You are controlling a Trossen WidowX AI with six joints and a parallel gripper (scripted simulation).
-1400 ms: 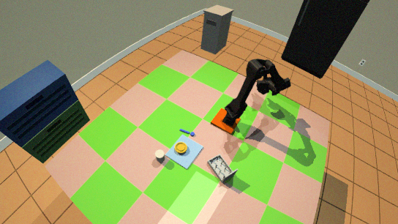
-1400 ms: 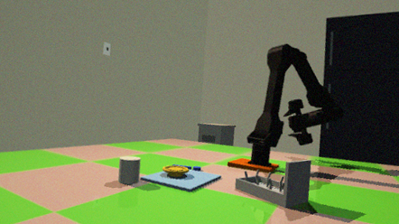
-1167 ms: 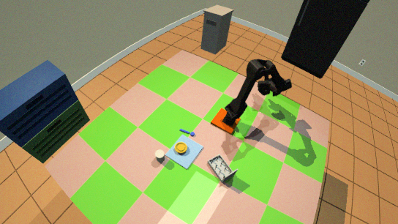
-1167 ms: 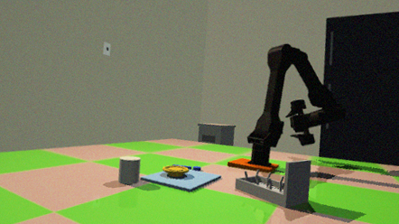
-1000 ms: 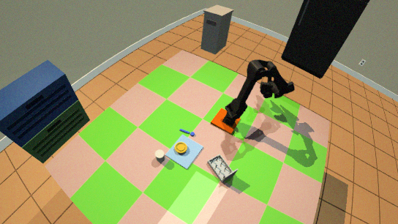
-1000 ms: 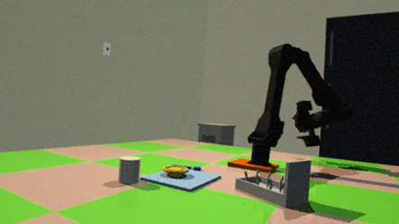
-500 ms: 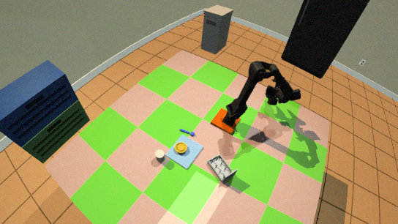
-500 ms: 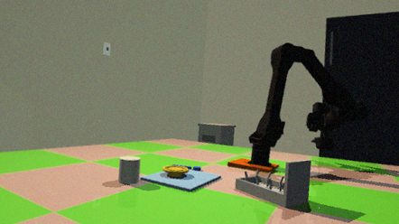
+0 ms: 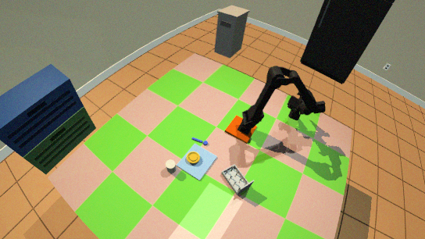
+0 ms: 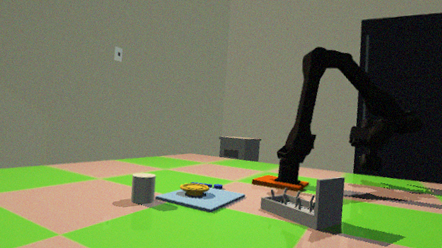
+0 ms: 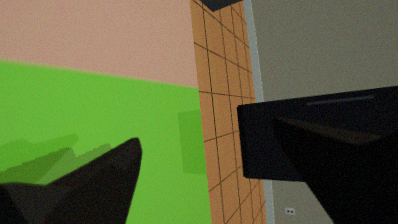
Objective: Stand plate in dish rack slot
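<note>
Right now the grey dish rack is 590 mm ahead of my gripper tip, 120 mm to the right of it and 70 mm below it. Round my gripper tip: yellow plate: 590 mm ahead, 340 mm to the right, 70 mm below; then blue spoon: 490 mm ahead, 350 mm to the right, 80 mm below; then light blue mat: 590 mm ahead, 320 mm to the right, 90 mm below.
</note>
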